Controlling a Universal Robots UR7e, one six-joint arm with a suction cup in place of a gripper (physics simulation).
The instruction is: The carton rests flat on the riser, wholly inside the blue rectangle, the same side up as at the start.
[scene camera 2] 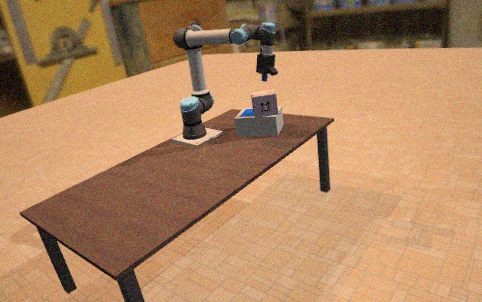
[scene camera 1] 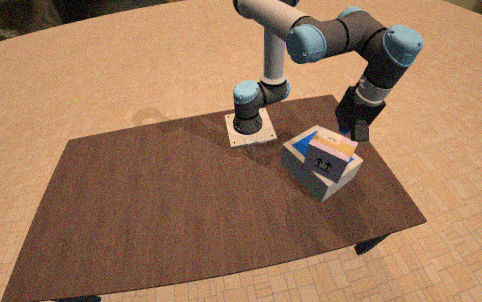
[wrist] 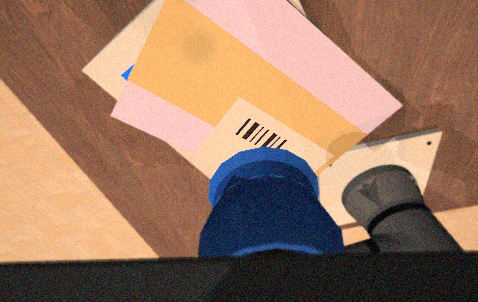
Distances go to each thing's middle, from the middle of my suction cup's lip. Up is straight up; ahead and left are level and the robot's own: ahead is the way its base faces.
I see the carton (scene camera 1: 328,153) 20 mm behind my suction cup, 10 mm to the right of it and 150 mm below it. Round my suction cup: grey riser (wrist: 110,68): 80 mm behind, 10 mm to the right, 270 mm below.
